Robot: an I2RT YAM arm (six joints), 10 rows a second.
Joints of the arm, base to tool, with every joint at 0 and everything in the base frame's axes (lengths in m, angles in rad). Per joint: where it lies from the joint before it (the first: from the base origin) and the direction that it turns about. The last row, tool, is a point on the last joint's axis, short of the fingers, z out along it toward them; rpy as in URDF.
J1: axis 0 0 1 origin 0 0 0.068
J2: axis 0 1 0 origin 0.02 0.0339 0.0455
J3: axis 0 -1 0 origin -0.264 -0.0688 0
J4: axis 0 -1 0 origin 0.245 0.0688 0.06
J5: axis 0 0 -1 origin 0.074 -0.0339 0.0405
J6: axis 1 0 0 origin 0.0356 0 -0.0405
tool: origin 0 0 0 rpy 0 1.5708 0
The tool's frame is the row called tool.
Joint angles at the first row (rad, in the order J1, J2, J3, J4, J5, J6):
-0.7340 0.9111 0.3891 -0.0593 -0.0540 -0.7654
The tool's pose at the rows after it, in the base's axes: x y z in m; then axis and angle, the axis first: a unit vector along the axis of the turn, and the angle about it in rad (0 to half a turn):
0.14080, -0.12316, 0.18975, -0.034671, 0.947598, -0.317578, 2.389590
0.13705, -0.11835, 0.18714, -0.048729, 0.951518, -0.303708, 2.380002
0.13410, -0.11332, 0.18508, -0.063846, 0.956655, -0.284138, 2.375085
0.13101, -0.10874, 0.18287, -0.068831, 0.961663, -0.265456, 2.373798
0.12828, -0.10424, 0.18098, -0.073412, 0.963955, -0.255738, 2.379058
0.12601, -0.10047, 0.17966, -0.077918, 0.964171, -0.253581, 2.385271
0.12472, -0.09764, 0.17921, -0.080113, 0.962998, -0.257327, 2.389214
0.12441, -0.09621, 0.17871, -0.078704, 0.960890, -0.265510, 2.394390
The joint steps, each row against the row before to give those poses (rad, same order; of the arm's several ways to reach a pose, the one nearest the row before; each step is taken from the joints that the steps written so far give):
0.0007 -0.0251 -0.0129 -0.0222 -0.0228 -0.0001
-0.0011 -0.0301 -0.0152 -0.0281 -0.0358 -0.0121
0.0025 -0.0253 -0.0072 -0.0423 -0.0373 -0.0111
0.0027 -0.0238 -0.0070 -0.0412 -0.0253 0.0033
0.0080 -0.0252 -0.0083 -0.0332 -0.0059 0.0000
0.0094 -0.0242 -0.0085 -0.0227 0.0050 -0.0031
0.0113 -0.0202 -0.0071 -0.0101 0.0141 0.0001
0.0109 -0.0108 -0.0067 0.0040 0.0230 0.0030

